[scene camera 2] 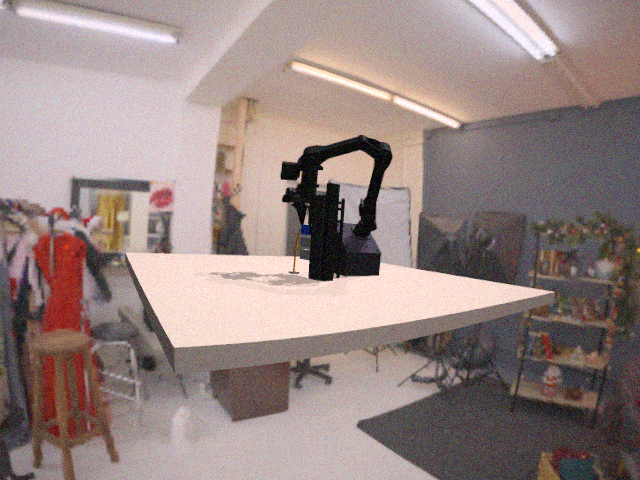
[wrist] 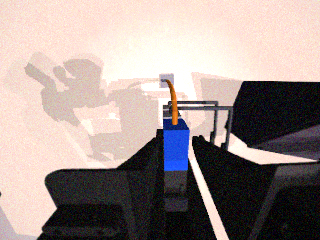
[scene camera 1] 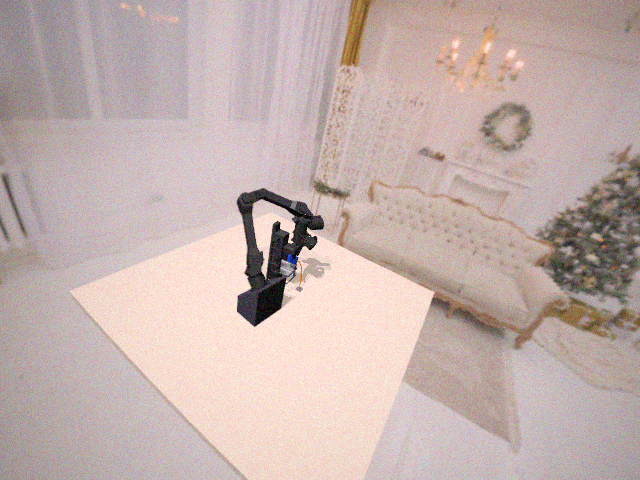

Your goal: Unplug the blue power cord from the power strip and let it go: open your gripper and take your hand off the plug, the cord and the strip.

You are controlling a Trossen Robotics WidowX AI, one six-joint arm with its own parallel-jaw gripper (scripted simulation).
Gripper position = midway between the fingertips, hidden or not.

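Observation:
Blue plug [wrist: 176, 137], black stand [scene camera 2: 332, 193] in sight. My gripper [scene camera 2: 305, 225] visible, wrist view too [wrist: 175, 141].

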